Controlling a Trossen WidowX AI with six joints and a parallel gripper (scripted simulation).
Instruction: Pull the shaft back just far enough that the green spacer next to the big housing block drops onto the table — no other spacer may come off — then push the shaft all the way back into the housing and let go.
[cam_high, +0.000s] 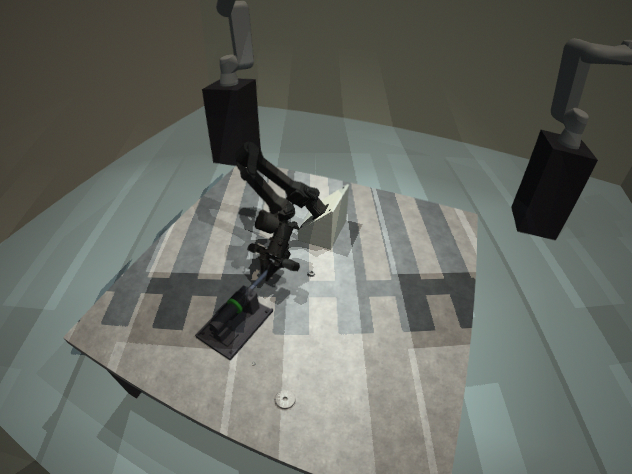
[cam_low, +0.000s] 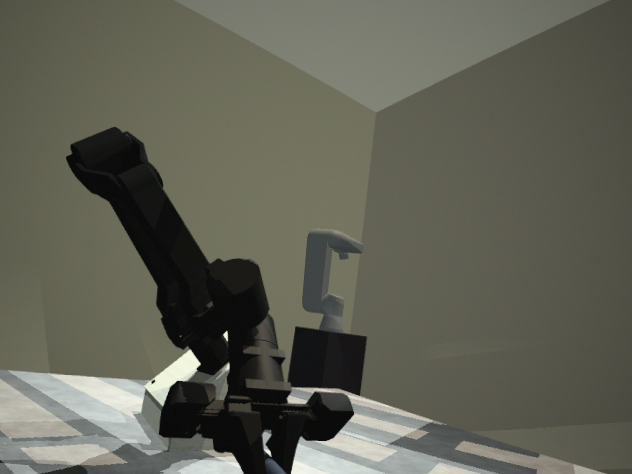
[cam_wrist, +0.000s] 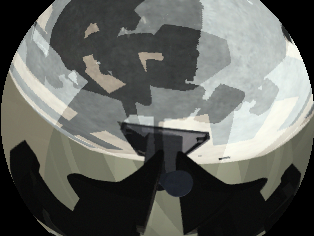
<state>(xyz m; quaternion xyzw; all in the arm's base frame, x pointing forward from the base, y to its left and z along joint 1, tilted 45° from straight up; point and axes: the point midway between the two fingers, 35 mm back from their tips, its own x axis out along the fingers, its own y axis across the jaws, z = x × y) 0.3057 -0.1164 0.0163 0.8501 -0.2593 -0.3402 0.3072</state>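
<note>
My gripper tip is 6 cm short of the blue-grey shaft, 1 cm to the left of it and 2 cm below it. Round my gripper tip: green spacer 15 cm ahead, 4 cm to the right, 2 cm above.
</note>
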